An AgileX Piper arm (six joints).
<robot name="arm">
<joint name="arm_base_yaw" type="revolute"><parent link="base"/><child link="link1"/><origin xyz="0 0 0.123" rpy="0 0 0"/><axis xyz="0 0 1"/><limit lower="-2.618" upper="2.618"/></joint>
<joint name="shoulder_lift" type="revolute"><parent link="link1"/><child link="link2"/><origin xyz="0 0 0" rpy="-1.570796 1.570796 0"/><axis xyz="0 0 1"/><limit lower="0" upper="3.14"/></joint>
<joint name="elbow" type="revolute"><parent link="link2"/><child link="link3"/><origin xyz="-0.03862 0.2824 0" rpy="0 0 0"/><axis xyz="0 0 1"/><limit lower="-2.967" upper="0"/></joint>
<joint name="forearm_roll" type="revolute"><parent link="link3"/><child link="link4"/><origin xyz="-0.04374 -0.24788 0" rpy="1.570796 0 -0.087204"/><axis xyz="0 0 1"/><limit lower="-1.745" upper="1.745"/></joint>
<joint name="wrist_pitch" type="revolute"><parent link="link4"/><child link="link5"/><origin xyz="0 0 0" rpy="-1.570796 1.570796 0"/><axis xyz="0 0 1"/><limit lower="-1.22" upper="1.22"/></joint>
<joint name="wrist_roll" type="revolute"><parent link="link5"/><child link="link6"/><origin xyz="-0.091 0 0" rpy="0 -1.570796 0"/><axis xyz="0 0 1"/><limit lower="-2.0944" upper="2.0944"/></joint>
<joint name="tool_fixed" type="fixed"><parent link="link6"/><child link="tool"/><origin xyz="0 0 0" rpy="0 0 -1.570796"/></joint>
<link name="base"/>
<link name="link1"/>
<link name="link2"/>
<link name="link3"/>
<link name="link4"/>
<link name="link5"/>
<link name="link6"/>
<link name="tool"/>
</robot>
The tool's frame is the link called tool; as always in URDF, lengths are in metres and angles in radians.
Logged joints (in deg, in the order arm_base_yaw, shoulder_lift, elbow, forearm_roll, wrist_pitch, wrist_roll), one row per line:
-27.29 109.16 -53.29 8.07 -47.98 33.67
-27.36 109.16 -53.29 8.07 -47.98 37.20
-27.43 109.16 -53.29 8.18 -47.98 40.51
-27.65 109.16 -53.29 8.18 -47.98 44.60
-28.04 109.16 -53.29 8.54 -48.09 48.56
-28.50 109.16 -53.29 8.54 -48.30 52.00
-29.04 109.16 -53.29 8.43 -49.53 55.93
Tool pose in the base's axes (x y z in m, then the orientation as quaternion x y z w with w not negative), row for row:
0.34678 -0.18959 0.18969 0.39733 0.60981 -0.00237 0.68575
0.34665 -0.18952 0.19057 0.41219 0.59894 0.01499 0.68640
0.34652 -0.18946 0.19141 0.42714 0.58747 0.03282 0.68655
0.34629 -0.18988 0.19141 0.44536 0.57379 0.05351 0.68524
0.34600 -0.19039 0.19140 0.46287 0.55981 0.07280 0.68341
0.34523 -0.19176 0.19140 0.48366 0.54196 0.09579 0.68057
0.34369 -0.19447 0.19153 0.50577 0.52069 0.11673 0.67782
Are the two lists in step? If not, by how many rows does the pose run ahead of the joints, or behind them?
The pose runs 2 rows behind the joints: the pose in row i belongs to the joints in row i - 2.
